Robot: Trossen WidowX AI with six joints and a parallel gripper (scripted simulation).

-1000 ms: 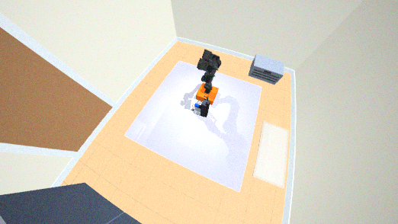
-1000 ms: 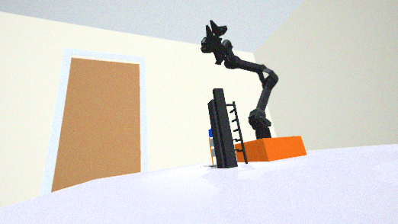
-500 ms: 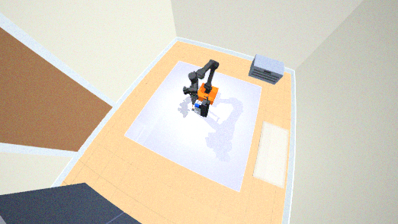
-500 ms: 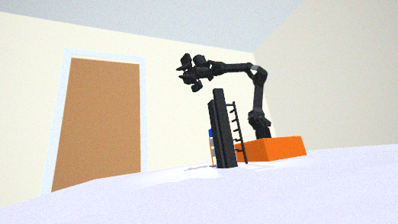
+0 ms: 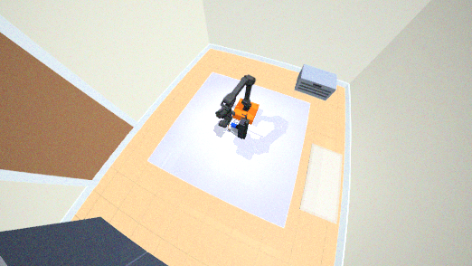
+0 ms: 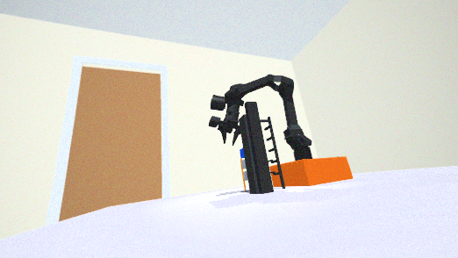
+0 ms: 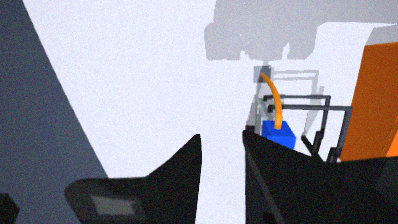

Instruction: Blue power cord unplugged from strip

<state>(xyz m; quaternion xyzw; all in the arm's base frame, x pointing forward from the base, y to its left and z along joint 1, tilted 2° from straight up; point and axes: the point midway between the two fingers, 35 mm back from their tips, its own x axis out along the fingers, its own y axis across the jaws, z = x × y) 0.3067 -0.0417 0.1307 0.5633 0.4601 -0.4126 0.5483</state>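
Right now the blue plug is 60 mm behind my gripper tip, 50 mm to the left of it and 40 mm below it.
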